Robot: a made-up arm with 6 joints.
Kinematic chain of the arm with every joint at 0, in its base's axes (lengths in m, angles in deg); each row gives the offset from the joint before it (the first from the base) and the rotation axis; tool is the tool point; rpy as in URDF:
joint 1: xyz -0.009 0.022 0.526 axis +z
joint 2: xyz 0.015 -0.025 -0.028 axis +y
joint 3: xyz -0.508 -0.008 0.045 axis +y
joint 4: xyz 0.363 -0.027 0.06 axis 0.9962 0 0.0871
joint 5: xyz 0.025 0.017 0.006 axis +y
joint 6: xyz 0.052 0.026 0 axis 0.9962 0 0.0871
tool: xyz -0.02 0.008 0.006 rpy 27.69 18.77 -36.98
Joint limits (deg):
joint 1: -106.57..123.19
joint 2: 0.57..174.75
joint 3: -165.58..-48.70
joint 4: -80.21..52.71
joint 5: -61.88..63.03
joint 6: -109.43..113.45
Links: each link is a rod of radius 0.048 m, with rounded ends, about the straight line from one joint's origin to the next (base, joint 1, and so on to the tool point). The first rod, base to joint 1, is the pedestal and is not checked.
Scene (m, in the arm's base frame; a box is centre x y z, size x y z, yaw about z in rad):
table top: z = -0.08
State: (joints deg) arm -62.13 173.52 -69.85 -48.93 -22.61 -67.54
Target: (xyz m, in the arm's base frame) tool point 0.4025 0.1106 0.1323
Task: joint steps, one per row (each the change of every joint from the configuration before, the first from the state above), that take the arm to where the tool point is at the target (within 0.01 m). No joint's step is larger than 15 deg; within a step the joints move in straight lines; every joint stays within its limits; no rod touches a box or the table.
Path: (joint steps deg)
1: 12.71 -0.64 1.48 0.75 -0.64 0.29
2: 12.71 -0.65 1.48 0.75 -0.64 0.29
3: 12.71 -0.64 1.47 0.74 -0.63 0.28
4: 12.72 -0.65 1.48 0.75 -0.64 0.29
5: 12.71 -0.64 1.48 0.75 -0.64 0.29
6: 12.71 -0.65 1.48 0.75 -0.64 0.29

